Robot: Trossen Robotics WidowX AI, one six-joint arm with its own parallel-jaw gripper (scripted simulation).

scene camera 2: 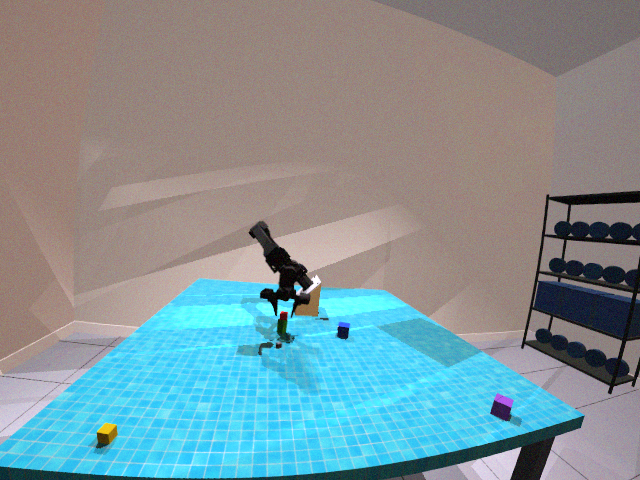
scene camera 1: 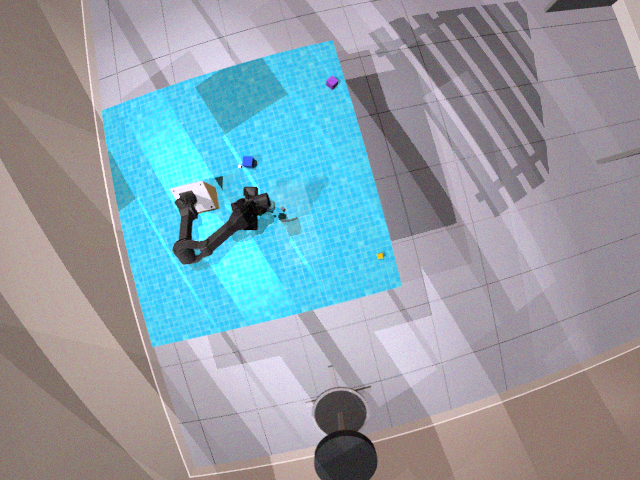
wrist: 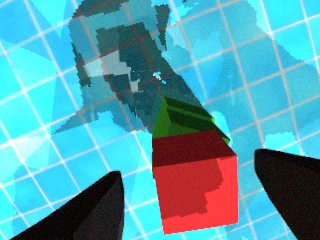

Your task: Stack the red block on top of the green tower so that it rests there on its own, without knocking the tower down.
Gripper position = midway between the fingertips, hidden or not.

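Observation:
There is a red block (wrist: 195,174) that I can see. As for my gripper (scene camera 2: 283,317), which the wrist view has as well (wrist: 189,170), it is open and holds nothing.

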